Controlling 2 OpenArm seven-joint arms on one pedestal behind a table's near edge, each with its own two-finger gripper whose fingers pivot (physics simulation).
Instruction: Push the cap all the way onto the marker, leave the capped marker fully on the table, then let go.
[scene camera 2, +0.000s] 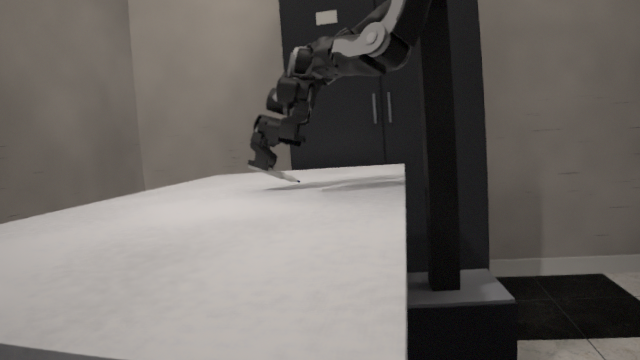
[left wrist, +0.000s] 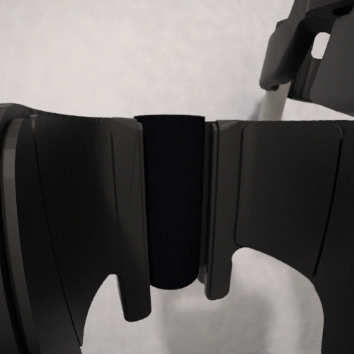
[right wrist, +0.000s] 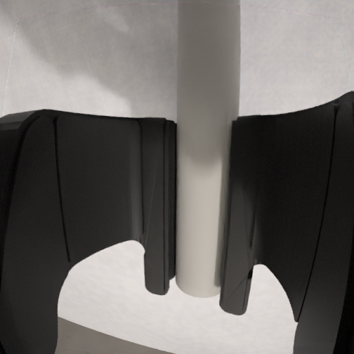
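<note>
The black cap (left wrist: 175, 200) is between the left gripper's fingers in the left wrist view. The left gripper (left wrist: 177, 300) is shut on it; its fingers cannot be made out in the scene view. The pale marker (scene camera 2: 282, 175) (left wrist: 273, 105) (right wrist: 201, 200) is between the right gripper's fingers, tilted low over the table, its dark tip pointing lower right in the scene view. The right gripper (scene camera 2: 261, 168) (right wrist: 195, 300) is shut on the marker. It shows at the upper right of the left wrist view, where the marker is apart from the cap. The cap does not clearly show in the scene view.
The white table (scene camera 2: 210, 260) has its edge at the right in the scene view, beside the dark pedestal post (scene camera 2: 442, 200). A dark cabinet (scene camera 2: 335, 135) stands behind the arms. Arm shadows fall on the table near its far end.
</note>
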